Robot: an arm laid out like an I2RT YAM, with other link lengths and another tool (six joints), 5 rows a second.
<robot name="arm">
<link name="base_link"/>
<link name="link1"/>
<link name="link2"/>
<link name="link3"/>
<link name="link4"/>
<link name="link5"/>
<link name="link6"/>
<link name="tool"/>
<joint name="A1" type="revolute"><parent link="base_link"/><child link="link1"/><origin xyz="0 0 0.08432" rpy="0 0 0"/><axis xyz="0 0 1"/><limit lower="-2.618" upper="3.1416"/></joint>
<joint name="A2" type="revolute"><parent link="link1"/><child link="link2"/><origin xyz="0.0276 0.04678 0.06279" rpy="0 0 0"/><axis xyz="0 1 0"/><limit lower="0" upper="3.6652"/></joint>
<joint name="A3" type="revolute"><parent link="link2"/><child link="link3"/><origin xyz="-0.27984 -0.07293 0" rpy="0 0 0"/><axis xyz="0 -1 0"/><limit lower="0" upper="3.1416"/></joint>
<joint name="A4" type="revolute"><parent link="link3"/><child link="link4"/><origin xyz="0.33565 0.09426 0.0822" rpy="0 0 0"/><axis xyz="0 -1 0"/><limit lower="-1.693" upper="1.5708"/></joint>
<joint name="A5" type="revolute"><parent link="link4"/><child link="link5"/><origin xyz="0.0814 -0.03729 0.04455" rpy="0 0 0"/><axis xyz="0 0 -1"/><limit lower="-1.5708" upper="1.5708"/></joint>
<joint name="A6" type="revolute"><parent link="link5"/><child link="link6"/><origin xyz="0.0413 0 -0.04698" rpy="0 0 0"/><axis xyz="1 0 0"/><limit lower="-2.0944" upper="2.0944"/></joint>
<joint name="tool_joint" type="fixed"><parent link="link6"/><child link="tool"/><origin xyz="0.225 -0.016 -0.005" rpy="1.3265 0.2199 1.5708"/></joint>
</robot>
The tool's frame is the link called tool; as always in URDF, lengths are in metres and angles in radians.
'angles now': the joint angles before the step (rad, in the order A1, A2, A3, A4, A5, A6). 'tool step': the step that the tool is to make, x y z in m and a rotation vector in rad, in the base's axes. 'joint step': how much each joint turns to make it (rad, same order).
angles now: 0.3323, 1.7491, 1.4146, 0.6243, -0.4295, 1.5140
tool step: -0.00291, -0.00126, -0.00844, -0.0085, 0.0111, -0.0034
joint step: 0.0007, -0.0149, -0.0273, -0.0033, 0.0027, -0.0059
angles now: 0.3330, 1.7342, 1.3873, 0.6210, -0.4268, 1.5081
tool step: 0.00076, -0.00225, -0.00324, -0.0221, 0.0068, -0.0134
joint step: -0.0001, -0.0107, -0.0006, -0.0334, 0.0080, -0.0235
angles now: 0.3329, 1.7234, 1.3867, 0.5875, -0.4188, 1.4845
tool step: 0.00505, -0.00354, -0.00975, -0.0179, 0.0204, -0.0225
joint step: 0.0000, -0.0013, -0.0017, -0.0314, 0.0195, -0.0166
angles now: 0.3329, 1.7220, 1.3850, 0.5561, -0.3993, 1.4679
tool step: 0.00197, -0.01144, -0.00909, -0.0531, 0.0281, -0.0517
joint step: 0.0000, -0.0361, -0.0082, -0.0916, 0.0432, -0.0537
